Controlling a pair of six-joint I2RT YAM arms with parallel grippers.
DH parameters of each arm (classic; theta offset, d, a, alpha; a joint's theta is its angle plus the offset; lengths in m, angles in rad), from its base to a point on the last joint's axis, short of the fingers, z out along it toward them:
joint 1: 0 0.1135 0.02 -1.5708
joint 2: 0 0 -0.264 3.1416
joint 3: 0.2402 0 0.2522 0
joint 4: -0.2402 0 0.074 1.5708
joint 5: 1.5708 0 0 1.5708
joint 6: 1.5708 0.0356 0 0
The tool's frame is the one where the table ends.
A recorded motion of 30 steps. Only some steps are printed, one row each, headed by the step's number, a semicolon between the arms.
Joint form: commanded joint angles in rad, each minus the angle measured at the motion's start. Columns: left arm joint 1, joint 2, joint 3, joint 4, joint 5, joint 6; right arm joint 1, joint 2, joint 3, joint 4, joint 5, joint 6.
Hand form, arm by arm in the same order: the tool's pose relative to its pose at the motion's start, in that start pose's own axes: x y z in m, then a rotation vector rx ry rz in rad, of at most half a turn. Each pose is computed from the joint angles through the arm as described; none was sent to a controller.
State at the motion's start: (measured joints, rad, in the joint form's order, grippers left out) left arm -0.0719 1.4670 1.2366 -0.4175 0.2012 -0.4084; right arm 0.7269 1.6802 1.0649 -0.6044 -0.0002 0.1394
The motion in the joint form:
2: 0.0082 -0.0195 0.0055 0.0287 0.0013 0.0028; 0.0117 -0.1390 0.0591 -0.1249 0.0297 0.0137
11: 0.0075 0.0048 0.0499 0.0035 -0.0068 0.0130; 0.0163 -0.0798 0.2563 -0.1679 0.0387 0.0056
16: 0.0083 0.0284 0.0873 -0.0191 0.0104 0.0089; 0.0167 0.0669 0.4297 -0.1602 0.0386 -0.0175
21: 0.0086 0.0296 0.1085 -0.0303 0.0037 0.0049; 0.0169 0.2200 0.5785 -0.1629 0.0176 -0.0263
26: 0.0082 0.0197 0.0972 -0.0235 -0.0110 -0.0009; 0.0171 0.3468 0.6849 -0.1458 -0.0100 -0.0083
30: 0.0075 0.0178 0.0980 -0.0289 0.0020 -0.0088; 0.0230 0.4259 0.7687 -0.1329 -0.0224 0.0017
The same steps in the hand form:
2: -0.0071 -0.0019 -0.0081 0.0163 -0.0513 0.0089; -0.0030 0.0030 -0.0547 0.0143 -0.0762 0.0039
11: -0.0144 -0.0046 -0.0067 0.0071 -0.0497 0.0183; -0.0428 0.0101 -0.0817 0.0075 -0.1713 -0.0060
16: -0.0198 -0.0068 -0.0044 0.0191 -0.0353 0.0123; -0.0832 0.0166 -0.0717 0.0045 -0.2052 -0.0286
21: -0.0242 -0.0090 -0.0075 0.0162 -0.0460 0.0098; -0.1148 0.0226 -0.0476 -0.0145 -0.1955 -0.0398
26: -0.0229 -0.0085 -0.0092 0.0052 -0.0565 0.0049; -0.1367 0.0272 -0.0201 -0.0431 -0.1881 -0.0247
30: -0.0225 -0.0092 -0.0100 0.0168 -0.0485 -0.0028; -0.1521 0.0330 -0.0060 -0.0615 -0.2031 -0.0214

